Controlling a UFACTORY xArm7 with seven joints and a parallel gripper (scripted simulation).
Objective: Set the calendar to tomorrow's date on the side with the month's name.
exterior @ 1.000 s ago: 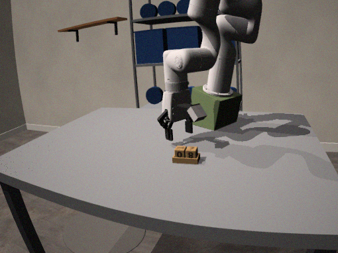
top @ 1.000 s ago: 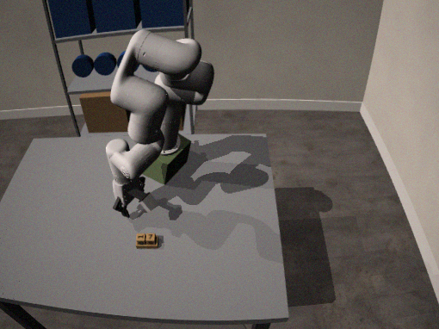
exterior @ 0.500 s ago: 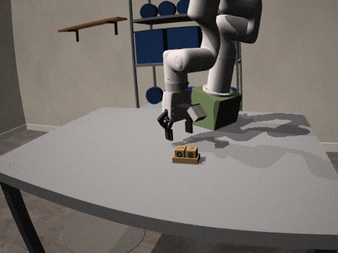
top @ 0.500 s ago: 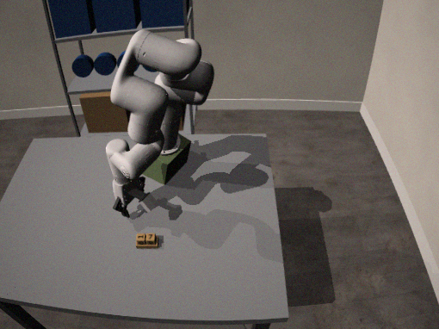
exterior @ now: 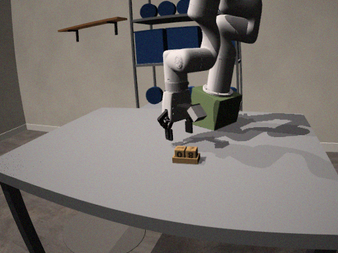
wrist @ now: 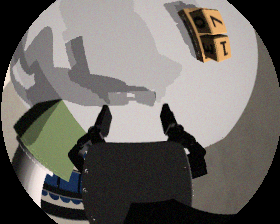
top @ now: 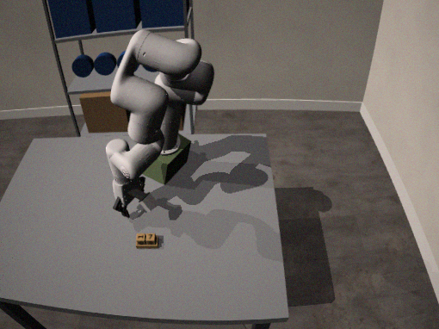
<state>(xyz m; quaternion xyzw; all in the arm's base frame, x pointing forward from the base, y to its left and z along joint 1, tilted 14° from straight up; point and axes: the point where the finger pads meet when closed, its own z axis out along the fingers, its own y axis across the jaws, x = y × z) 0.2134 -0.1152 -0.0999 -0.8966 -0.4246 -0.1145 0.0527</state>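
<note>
Now: hand 15 cm short of the cube, 3 cm to the right of it and 1 cm above it. From my hand the other things lie so: wooden calendar tray 15 cm ahead, 4 cm to the left, 2 cm below.
</note>
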